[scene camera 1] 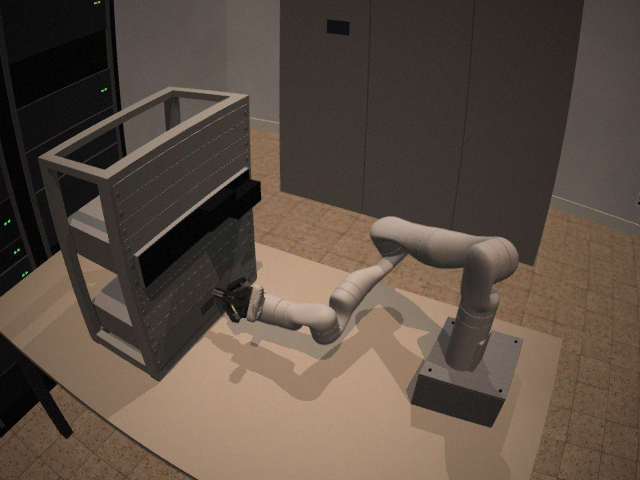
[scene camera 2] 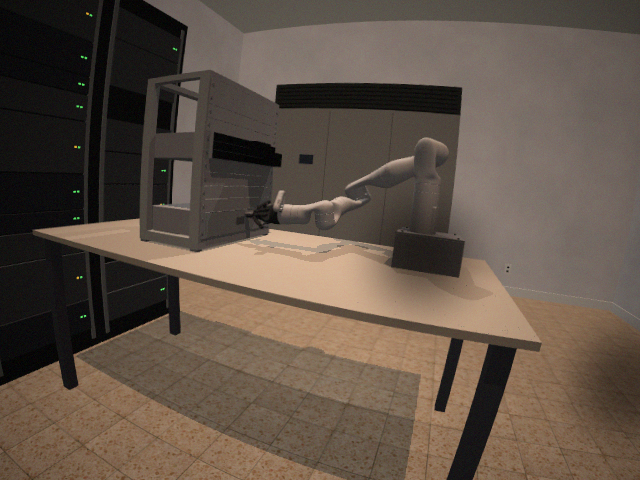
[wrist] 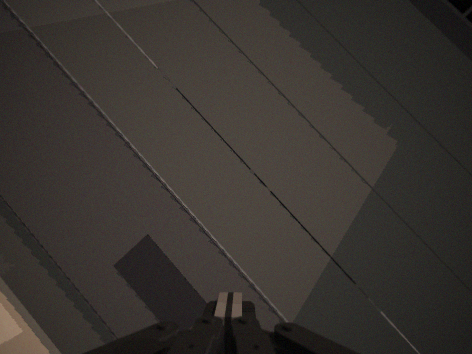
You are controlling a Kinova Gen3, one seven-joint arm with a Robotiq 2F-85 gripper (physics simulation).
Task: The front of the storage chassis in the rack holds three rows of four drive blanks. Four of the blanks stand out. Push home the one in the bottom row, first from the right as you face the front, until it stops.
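Frame: origin at the arm's base, x back, y right, z up, level; metres.
Seen in the pictures: gripper, fingertip midpoint: point(scene camera 1: 214, 291) point(scene camera 2: 245, 213) point(wrist: 231, 309); arm's base, link origin: point(scene camera 1: 462, 358) point(scene camera 2: 421, 232).
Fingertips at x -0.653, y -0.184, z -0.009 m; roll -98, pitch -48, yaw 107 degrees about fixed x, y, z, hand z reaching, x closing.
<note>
Offsets run from my fingertips to a thing's top centre. "pt": to the spot under its first point. Level surfaces: height alone.
The rack {dx -0.131, dy -0.064, dz +0.486 m} point(scene camera 1: 114, 232) point(scene camera 2: 199, 180) stands at the left end of the table. The black storage chassis point(scene camera 1: 180, 240) point(scene camera 2: 235, 148) crosses its front at mid height. At its right end as one faces the front, a black block {dx -0.034, dy +0.123, dz +0.257 m} point(scene camera 1: 252, 193) point(scene camera 2: 275, 159) stands out; the separate rows and blanks are too dark to tell apart. My gripper point(scene camera 1: 216, 292) point(scene camera 2: 248, 213) point(wrist: 231, 309) is shut and empty. It is low in front of the grey lower panels point(wrist: 250, 125), well below the chassis. I cannot tell whether its fingertips touch them.
A dark rectangle {pt dx +0.008, dy -0.039, dz -0.027 m} point(scene camera 1: 207, 307) point(scene camera 2: 239, 220) point(wrist: 155, 275) marks the bottom panel beside my fingertips. The table {dz -0.111 m} point(scene camera 1: 289, 434) point(scene camera 2: 330, 279) lies below my forearm. The arm's base block point(scene camera 1: 454, 397) point(scene camera 2: 426, 255) stands at the table's other end. Dark server cabinets point(scene camera 1: 56, 103) point(scene camera 2: 41, 206) stand behind the rack.
</note>
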